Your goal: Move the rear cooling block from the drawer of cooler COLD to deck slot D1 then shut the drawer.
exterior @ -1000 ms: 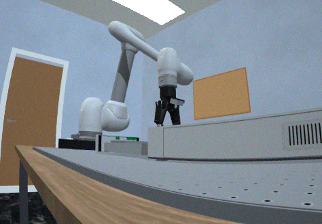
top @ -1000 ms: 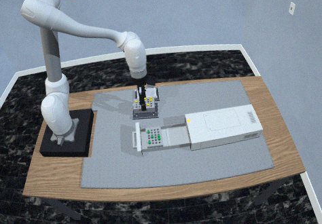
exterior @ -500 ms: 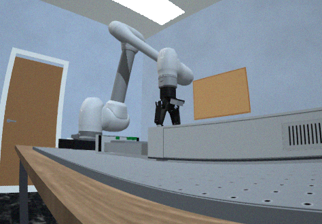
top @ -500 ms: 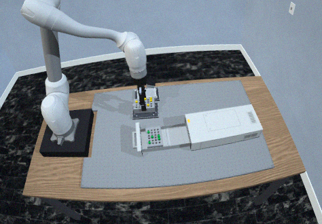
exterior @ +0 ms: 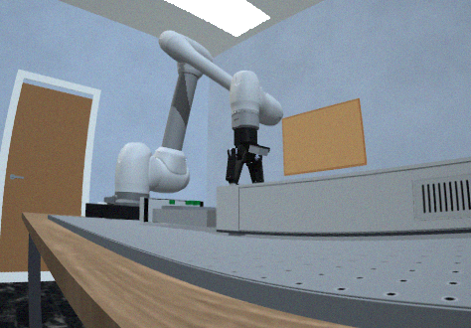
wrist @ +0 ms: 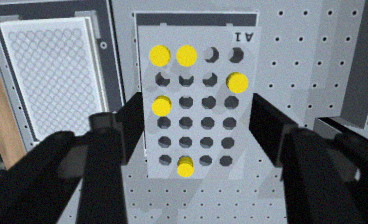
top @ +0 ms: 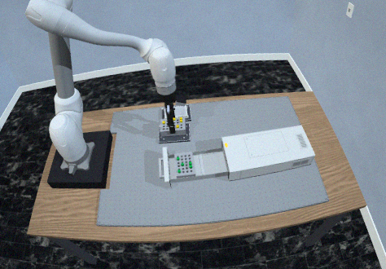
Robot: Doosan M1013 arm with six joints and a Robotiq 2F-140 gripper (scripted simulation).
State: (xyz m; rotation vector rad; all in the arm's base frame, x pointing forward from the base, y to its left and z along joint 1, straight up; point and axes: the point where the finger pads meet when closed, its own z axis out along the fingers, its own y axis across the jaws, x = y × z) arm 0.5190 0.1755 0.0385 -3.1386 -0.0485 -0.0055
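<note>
My hand is 80 mm above the deck slot D1. Round my hand: drawer: 230 mm to the right, 100 mm ahead, 50 mm below; then white microplate: 140 mm to the left, 70 mm below, 10 mm ahead; then cooling block: 30 mm below.
</note>
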